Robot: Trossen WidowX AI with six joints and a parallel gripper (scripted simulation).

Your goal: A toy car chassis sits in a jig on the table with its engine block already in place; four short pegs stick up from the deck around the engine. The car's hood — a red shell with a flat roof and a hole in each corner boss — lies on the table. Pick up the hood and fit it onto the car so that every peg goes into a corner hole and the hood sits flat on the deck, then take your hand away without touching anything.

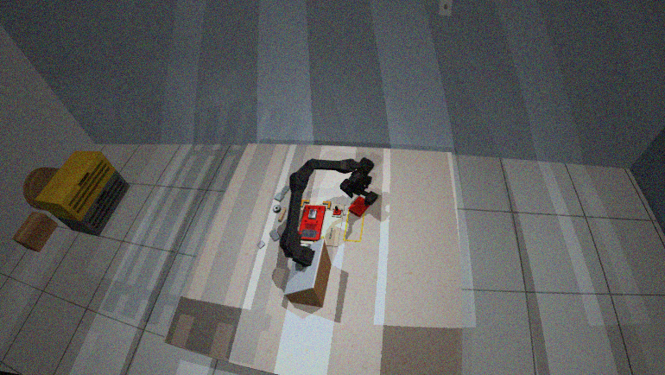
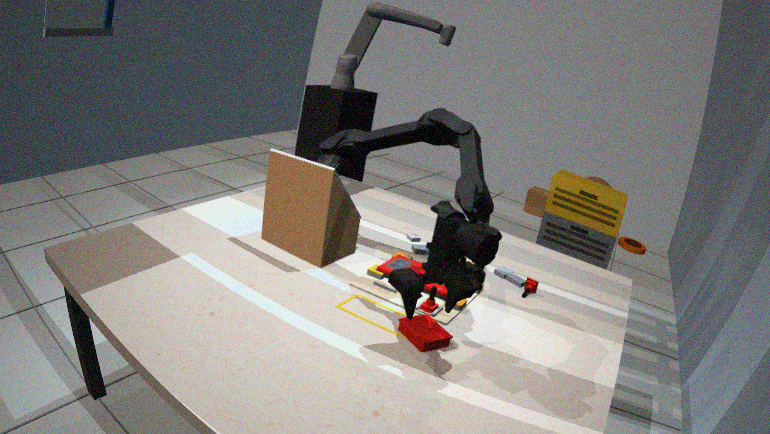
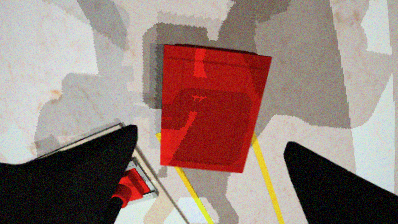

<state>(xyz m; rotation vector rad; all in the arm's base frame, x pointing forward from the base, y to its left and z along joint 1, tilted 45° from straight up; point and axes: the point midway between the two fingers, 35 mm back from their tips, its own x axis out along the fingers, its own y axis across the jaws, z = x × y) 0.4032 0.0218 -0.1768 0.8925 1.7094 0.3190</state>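
The hood lies 4 cm below my gripper tip. Also, from my gripper tip: tan block 13 cm behind, 38 cm to the left, 4 cm below; then engine block 10 cm behind, 22 cm to the left, 3 cm below; then jig 12 cm behind, 20 cm to the left, 4 cm below.
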